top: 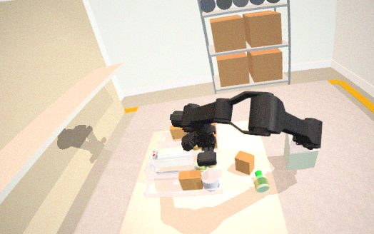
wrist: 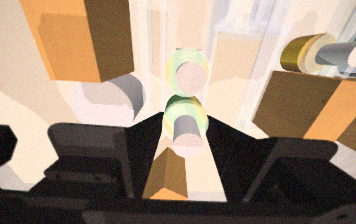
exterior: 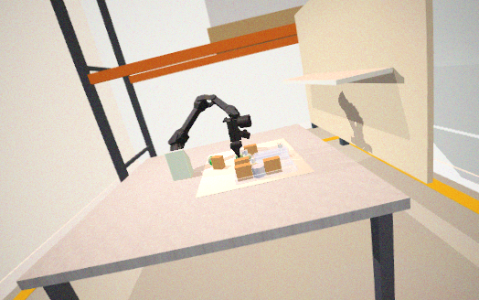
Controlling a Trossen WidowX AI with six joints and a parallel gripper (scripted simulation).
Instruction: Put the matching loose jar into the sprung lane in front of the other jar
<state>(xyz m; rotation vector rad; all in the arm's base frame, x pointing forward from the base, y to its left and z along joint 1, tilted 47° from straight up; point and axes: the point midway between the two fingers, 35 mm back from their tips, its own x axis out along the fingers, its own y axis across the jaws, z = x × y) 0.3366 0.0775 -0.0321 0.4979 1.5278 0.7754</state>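
The clear sprung lane is 15 cm ahead of my gripper tip and 3 cm below it. Also, from my gripper tip: red mark 23 cm ahead, 2 cm above.
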